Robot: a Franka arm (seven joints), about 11 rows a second.
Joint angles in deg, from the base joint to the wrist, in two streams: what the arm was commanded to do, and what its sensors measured. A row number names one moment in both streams.
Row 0, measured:
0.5 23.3 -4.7 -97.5 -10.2 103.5 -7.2
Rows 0 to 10, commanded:
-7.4 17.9 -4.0 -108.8 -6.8 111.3 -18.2
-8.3 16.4 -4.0 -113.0 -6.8 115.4 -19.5
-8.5 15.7 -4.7 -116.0 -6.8 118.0 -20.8
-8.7 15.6 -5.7 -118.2 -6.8 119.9 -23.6
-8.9 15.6 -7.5 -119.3 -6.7 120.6 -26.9
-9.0 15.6 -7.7 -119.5 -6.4 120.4 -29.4
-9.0 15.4 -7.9 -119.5 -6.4 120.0 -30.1
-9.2 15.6 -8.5 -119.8 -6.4 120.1 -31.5
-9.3 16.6 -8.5 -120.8 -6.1 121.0 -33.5
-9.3 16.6 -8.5 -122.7 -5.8 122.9 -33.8
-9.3 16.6 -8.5 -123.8 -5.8 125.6 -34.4
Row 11, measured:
-8.9 18.0 -8.6 -119.1 -7.1 120.3 -31.6
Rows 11 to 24, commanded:
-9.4 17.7 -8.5 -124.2 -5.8 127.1 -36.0
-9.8 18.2 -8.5 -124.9 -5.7 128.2 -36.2
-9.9 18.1 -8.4 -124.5 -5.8 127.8 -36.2
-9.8 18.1 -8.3 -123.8 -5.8 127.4 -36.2
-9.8 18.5 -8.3 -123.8 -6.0 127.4 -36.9
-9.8 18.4 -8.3 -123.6 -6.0 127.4 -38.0
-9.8 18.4 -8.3 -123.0 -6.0 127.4 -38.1
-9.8 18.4 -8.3 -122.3 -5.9 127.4 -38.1
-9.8 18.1 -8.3 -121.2 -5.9 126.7 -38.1
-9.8 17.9 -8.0 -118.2 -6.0 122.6 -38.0
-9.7 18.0 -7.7 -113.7 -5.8 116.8 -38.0
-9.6 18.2 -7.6 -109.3 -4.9 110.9 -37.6
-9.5 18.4 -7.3 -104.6 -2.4 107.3 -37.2
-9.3 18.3 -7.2 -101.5 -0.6 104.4 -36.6
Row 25, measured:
-9.0 18.1 -8.1 -110.1 -5.0 112.4 -36.4
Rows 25 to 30, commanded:
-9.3 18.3 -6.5 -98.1 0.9 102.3 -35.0
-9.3 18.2 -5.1 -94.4 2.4 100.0 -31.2
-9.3 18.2 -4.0 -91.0 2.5 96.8 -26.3
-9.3 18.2 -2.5 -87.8 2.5 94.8 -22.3
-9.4 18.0 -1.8 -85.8 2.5 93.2 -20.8
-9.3 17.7 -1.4 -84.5 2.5 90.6 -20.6
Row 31, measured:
-8.8 17.4 -2.7 -89.4 1.4 96.2 -23.3
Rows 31 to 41, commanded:
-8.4 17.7 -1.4 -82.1 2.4 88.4 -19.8
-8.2 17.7 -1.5 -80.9 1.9 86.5 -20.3
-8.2 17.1 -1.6 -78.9 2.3 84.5 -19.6
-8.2 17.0 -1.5 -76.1 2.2 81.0 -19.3
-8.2 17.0 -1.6 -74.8 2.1 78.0 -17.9
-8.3 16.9 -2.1 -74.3 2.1 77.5 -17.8
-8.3 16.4 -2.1 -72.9 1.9 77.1 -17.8
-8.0 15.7 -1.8 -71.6 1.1 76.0 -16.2
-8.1 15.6 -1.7 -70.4 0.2 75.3 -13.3
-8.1 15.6 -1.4 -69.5 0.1 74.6 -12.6
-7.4 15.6 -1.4 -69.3 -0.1 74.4 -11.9
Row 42, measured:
-8.2 15.6 -1.8 -71.7 1.0 76.7 -14.6
